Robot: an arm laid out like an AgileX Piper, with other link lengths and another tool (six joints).
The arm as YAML. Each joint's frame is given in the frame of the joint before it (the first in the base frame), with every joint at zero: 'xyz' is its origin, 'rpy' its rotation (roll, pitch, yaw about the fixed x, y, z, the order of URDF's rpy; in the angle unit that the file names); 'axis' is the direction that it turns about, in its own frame. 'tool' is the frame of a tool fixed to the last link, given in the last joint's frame.
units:
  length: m
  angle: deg
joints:
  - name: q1
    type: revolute
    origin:
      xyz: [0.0, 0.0, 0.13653]
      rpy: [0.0, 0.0, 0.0]
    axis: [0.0, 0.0, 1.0]
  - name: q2
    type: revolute
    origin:
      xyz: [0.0, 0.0, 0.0]
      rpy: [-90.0, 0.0, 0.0]
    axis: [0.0, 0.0, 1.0]
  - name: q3
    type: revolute
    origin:
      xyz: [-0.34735, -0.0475, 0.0]
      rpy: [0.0, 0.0, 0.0]
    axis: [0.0, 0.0, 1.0]
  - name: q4
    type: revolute
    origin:
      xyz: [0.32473, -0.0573, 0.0]
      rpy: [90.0, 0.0, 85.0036]
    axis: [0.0, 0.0, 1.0]
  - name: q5
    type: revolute
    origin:
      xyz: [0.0, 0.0, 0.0]
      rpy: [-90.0, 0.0, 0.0]
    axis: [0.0, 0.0, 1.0]
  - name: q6
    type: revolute
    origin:
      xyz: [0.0, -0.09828, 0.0]
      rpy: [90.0, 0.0, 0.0]
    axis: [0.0, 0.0, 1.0]
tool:
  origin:
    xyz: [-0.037, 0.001, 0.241]
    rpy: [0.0, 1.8, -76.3]
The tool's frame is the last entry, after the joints.
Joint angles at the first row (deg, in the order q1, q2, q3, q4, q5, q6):
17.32, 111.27, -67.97, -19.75, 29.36, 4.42
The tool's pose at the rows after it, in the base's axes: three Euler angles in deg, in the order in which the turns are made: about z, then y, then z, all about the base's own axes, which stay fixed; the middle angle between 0 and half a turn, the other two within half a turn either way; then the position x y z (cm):
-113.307, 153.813, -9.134, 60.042, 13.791, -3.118
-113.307, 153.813, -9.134, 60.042, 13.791, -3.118
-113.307, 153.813, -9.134, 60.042, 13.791, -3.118
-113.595, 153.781, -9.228, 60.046, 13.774, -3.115
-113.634, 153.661, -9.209, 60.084, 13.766, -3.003
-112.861, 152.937, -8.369, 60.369, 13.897, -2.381
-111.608, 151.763, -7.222, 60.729, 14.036, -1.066
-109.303, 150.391, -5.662, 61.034, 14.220, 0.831
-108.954, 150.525, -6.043, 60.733, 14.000, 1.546
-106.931, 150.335, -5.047, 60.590, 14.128, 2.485
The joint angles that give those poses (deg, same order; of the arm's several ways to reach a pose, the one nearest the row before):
17.32, 111.27, -67.97, -19.75, 29.36, 4.42
17.32, 111.27, -67.97, -19.75, 29.36, 4.42
17.32, 111.27, -67.97, -19.75, 29.36, 4.42
17.32, 111.27, -67.96, -19.85, 29.37, 4.31
17.32, 111.17, -67.97, -19.94, 29.37, 4.31
17.32, 110.68, -67.97, -20.04, 29.04, 4.31
17.32, 109.50, -67.97, -20.04, 28.90, 4.31
17.32, 107.69, -67.97, -19.49, 29.04, 4.43
17.32, 106.70, -67.97, -19.07, 30.17, 4.59
17.32, 105.62, -67.97, -17.95, 30.72, 4.59

